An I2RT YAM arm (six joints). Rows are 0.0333 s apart.
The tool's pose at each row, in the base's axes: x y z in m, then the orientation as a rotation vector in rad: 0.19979 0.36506 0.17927 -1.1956 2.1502 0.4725; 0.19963 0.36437 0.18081 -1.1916 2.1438 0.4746; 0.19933 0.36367 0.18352 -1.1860 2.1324 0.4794; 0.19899 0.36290 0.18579 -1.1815 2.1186 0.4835; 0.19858 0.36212 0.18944 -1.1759 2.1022 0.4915; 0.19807 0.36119 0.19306 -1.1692 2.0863 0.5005; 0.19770 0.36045 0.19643 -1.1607 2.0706 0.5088; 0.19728 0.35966 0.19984 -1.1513 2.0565 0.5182; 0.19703 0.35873 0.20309 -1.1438 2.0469 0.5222; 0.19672 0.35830 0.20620 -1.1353 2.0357 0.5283; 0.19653 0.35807 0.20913 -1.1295 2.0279 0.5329; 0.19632 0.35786 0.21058 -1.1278 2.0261 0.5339; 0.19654 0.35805 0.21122 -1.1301 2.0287 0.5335; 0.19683 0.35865 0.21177 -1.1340 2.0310 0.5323
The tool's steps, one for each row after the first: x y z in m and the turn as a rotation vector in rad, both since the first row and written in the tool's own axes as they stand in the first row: -0.00054 -0.00021 -0.00159 0.0013 -0.0074 -0.0002; -0.00181 -0.00030 -0.00411 0.0023 -0.0201 -0.0012; -0.00272 -0.00040 -0.00635 0.0037 -0.0340 -0.0041; -0.00452 -0.00043 -0.00964 0.0033 -0.0514 -0.0065; -0.00617 -0.00045 -0.01303 0.0024 -0.0691 -0.0078; -0.00783 -0.00050 -0.01608 0.0026 -0.0873 -0.0082; -0.00946 -0.00052 -0.01920 0.0022 -0.1048 -0.0070; -0.01096 -0.00077 -0.02223 0.0039 -0.1167 -0.0062; -0.01266 -0.00071 -0.02489 0.0049 -0.1308 -0.0050; -0.01442 -0.00064 -0.02726 0.0052 -0.1407 -0.0041; -0.01518 -0.00056 -0.02852 0.0055 -0.1431 -0.0037; -0.01581 -0.00064 -0.02881 0.0044 -0.1399 -0.0039; -0.01667 -0.00057 -0.02877 0.0033 -0.1360 -0.0054
